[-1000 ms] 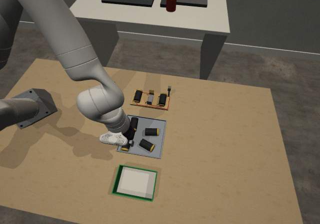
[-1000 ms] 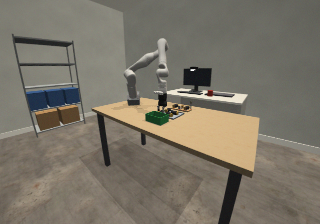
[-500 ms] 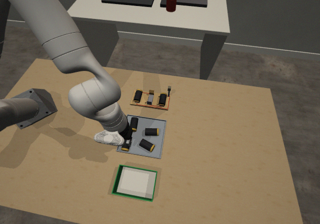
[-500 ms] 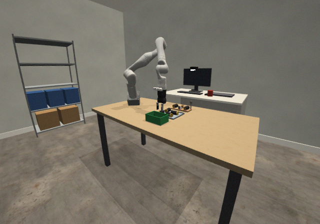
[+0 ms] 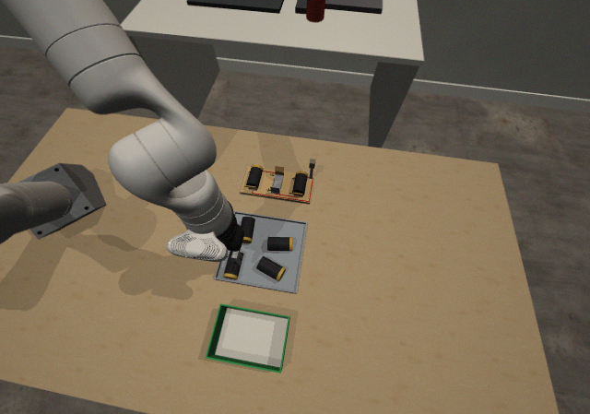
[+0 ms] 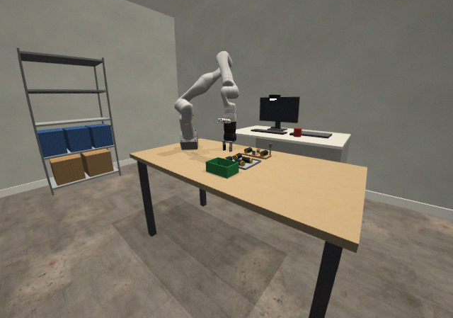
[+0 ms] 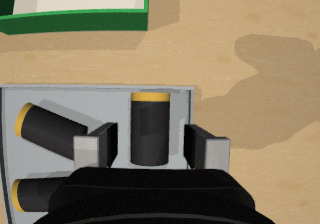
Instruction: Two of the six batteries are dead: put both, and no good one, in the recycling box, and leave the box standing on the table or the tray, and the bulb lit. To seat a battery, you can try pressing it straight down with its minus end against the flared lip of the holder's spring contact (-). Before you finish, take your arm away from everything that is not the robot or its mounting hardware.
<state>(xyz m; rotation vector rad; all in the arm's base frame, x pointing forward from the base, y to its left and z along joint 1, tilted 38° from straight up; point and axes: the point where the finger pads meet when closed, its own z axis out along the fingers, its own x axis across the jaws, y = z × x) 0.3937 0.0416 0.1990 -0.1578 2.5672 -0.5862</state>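
My hand is 9 cm above the grey tray, 6 cm short of it and 5 cm to the right of it. Round my hand: green recycling box 14 cm to the right, 8 cm below, 8 cm ahead.
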